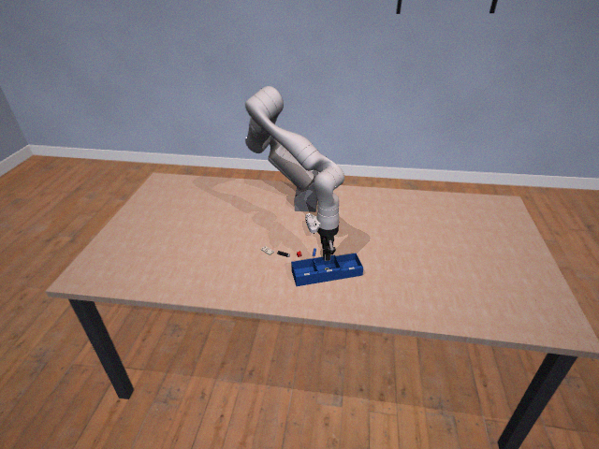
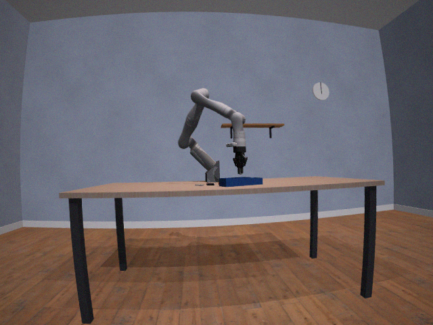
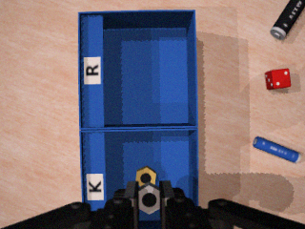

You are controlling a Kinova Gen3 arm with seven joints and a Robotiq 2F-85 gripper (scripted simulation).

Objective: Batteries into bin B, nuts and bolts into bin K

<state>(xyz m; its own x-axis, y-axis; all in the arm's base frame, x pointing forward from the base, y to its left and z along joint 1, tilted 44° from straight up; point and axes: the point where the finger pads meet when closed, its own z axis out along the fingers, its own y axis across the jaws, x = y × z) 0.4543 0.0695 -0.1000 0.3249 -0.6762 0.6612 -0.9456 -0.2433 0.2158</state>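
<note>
The blue bin lies 1 cm ahead of my hand and 6 cm below it. From my hand the other things lie so: brass nut: 8 cm below; grey nut: 2 cm below; blue battery: 10 cm behind, 5 cm to the right, 8 cm below.
</note>
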